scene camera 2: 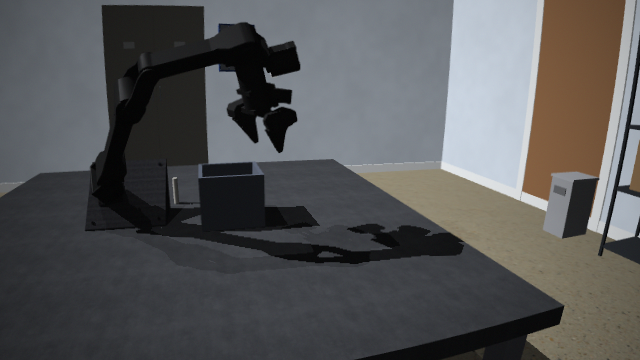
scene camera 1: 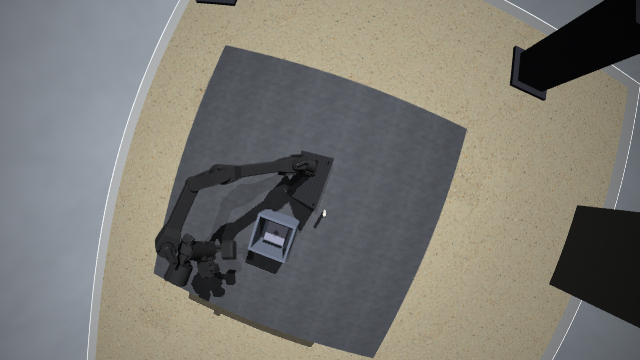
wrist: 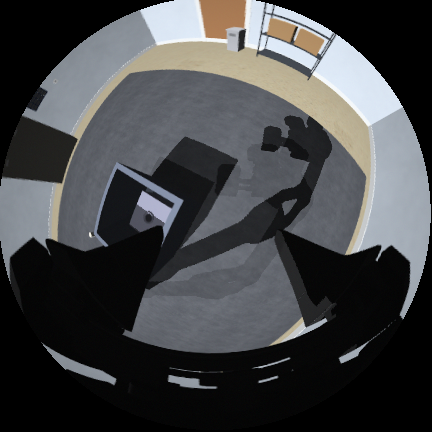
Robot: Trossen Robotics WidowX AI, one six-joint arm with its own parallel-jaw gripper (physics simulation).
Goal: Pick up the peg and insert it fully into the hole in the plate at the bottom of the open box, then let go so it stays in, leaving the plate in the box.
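Frame: origin at the arm's base, x ahead, y left, z up, level; millimetres.
Seen in the pictures: gripper, fingertip midpoint: (scene camera 2: 268, 147) (wrist: 220, 233); arm's base at its link origin: (scene camera 2: 110, 193) (scene camera 1: 311, 167).
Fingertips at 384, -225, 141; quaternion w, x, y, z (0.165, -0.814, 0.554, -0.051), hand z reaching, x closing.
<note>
Offsets run from my fingertips to a thing's top centre, as dx, dy, dz. Level surfaces: height alone.
The pale, slim peg {-210, +325, -137} (scene camera 1: 324, 213) (scene camera 2: 175, 191) (wrist: 91, 234) stands upright on the table, between the arm's base and the open box in scene camera 2's view. The blue-grey open box {-69, +146, -79} (scene camera 1: 280, 218) (scene camera 2: 232, 202) (wrist: 150, 182) stands on the table with its opening up. The plate {-69, +146, -156} (scene camera 1: 273, 238) (wrist: 155, 202) lies at its bottom, part lit and part in shadow; its dark round hole shows in the wrist view. My black gripper (scene camera 2: 269, 147) (wrist: 220, 233) is open and empty, high above the table and off to the box's side, fingers pointing down. One finger hides part of the box in the wrist view.
The arm's ribbed base plate (scene camera 1: 322, 181) (scene camera 2: 150, 192) is close to the peg and the box. The dark table {dz -217} (scene camera 1: 360, 210) (scene camera 2: 280, 300) bears the arm's long shadows. A grey bin (scene camera 2: 567, 205) (wrist: 234, 39) and a shelf rack stand on the floor beyond the table.
</note>
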